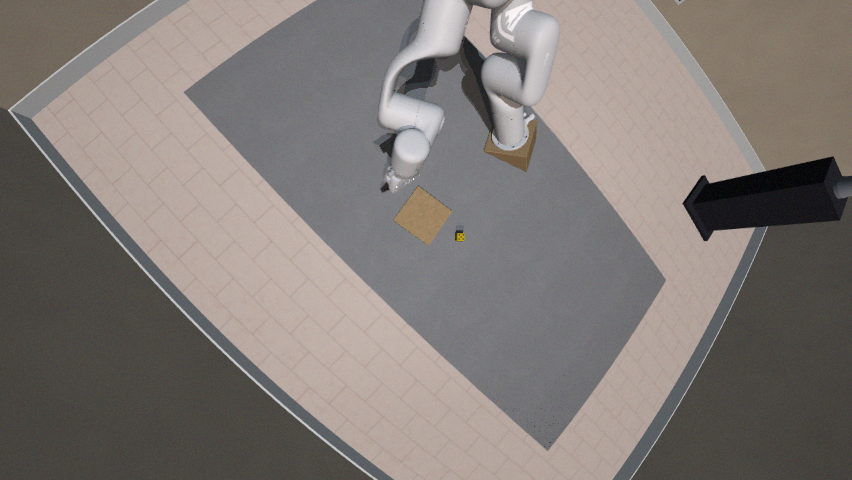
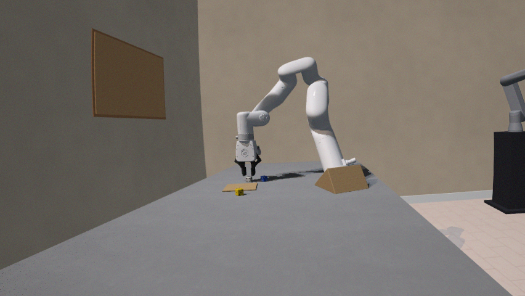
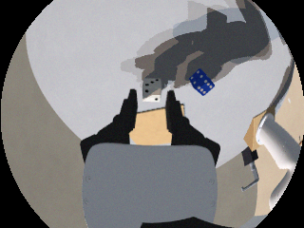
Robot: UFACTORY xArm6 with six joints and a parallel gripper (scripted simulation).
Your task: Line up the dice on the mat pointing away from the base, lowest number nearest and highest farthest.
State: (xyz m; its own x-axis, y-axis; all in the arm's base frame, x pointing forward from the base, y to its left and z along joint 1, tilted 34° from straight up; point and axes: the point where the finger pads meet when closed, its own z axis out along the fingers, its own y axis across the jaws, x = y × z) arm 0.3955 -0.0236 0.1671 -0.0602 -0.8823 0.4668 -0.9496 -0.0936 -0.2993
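Right now my hand is 40 mm above the white die. From my hand the other things lie so: yellow die (250 mm to the left, 50 mm behind, 40 mm below); then blue die (70 mm behind, 40 mm below, 20 mm to the right); then tan mat (120 mm to the left, 50 mm below).
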